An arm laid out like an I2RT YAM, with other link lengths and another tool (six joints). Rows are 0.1 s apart.
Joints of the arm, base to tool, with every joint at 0 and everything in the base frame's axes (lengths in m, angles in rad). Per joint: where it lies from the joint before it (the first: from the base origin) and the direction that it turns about. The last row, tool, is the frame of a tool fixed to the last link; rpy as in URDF.
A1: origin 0 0 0.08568 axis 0 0 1
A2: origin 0.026 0.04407 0.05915 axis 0 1 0
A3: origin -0.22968 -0.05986 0 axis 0 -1 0
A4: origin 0.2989 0.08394 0.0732 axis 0 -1 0
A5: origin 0.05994 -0.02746 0.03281 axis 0 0 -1
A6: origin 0.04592 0 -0.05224 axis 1 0 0
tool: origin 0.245 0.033 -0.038 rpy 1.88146 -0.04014 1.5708
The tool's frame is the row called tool.
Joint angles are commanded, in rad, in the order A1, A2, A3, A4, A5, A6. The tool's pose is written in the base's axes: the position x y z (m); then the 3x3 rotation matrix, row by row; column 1 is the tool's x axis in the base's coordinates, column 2 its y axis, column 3 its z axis. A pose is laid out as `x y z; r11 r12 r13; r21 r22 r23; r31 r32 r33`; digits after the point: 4 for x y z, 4 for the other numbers.
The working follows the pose.
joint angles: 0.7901, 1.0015, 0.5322, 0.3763, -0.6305, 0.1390
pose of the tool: 0.1571 0.5037 0.1908; -0.9595 0.2737 0.0667; 0.1608 0.3376 0.9275; 0.2313 0.9006 -0.3679
Where each joint sits with the arm in this pose, in the base's axes (m; each line is computed from the numbers above, not from the rounded line before):
A1: 0.0000 0.0000 0.0857
A2: -0.0130 0.0495 0.1448
A3: -0.0576 -0.0806 0.3383
A4: 0.0937 0.1914 0.2684
A5: 0.1573 0.2166 0.2955
A6: 0.1607 0.2585 0.2400
the tool: 0.1571 0.5037 0.1908

